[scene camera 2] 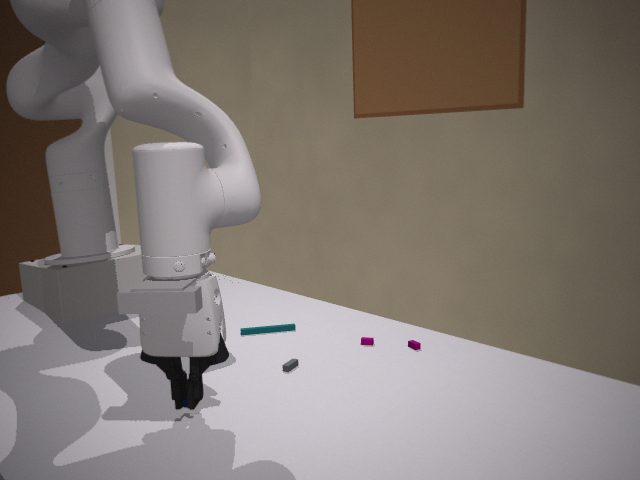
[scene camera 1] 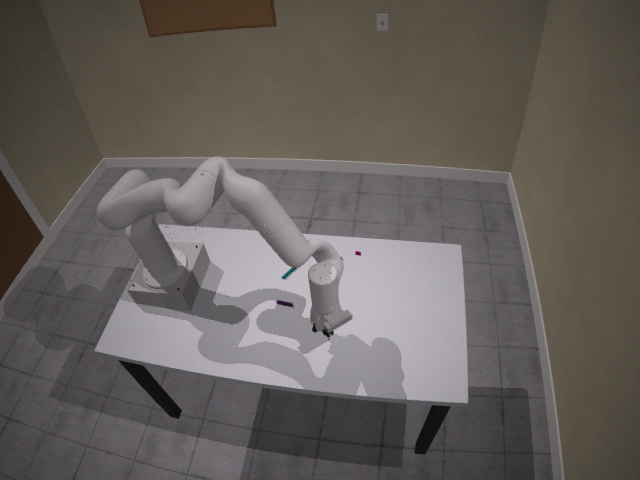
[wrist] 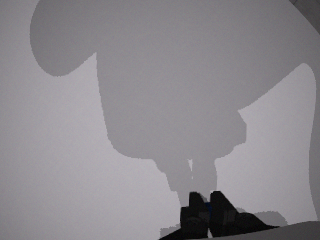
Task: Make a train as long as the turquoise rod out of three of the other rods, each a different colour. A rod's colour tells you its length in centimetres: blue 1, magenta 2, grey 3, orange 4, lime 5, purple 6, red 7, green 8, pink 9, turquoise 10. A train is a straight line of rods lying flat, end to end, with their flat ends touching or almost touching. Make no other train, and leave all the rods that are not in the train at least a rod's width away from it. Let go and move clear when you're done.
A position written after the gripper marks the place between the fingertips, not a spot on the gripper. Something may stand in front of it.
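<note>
You'd see the gripper [scene camera 2: 188, 405] here, and then there's the gripper again [wrist: 203, 208].
</note>
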